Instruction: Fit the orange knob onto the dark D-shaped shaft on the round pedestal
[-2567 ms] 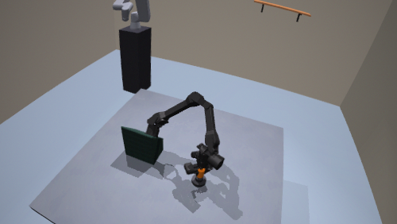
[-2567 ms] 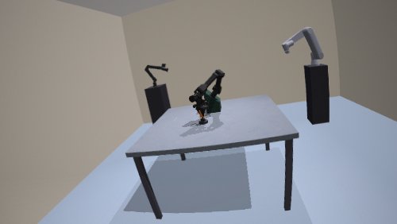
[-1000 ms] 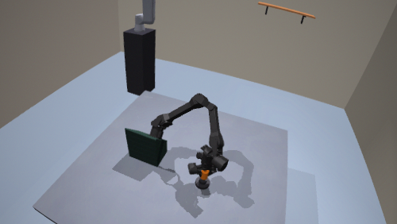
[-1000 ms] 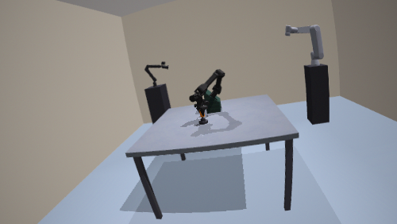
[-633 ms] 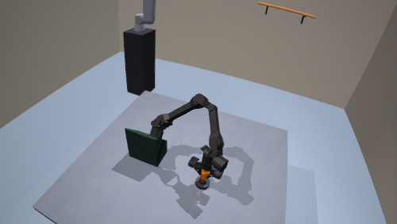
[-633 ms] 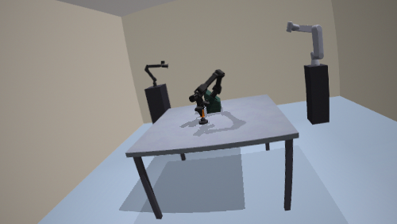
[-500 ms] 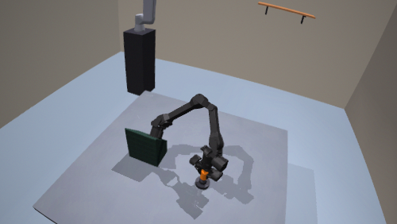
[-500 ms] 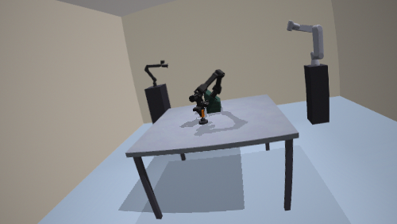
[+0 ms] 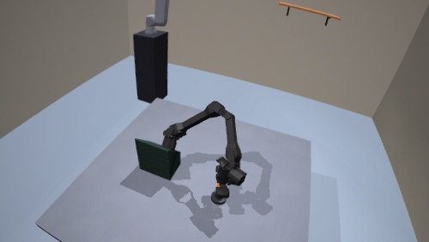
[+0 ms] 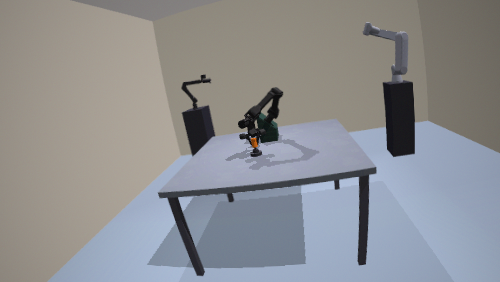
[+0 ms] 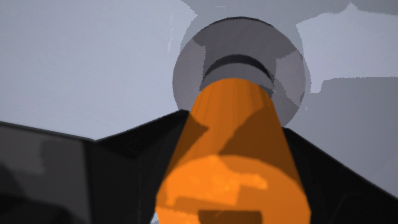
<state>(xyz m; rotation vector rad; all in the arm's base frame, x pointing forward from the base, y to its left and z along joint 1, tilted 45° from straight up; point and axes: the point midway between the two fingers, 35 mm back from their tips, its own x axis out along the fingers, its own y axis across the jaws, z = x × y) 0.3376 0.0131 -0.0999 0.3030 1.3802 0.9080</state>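
My gripper tip is now 2 cm below the orange knob. The rest, counted from my gripper tip: pedestal: 4 cm below.
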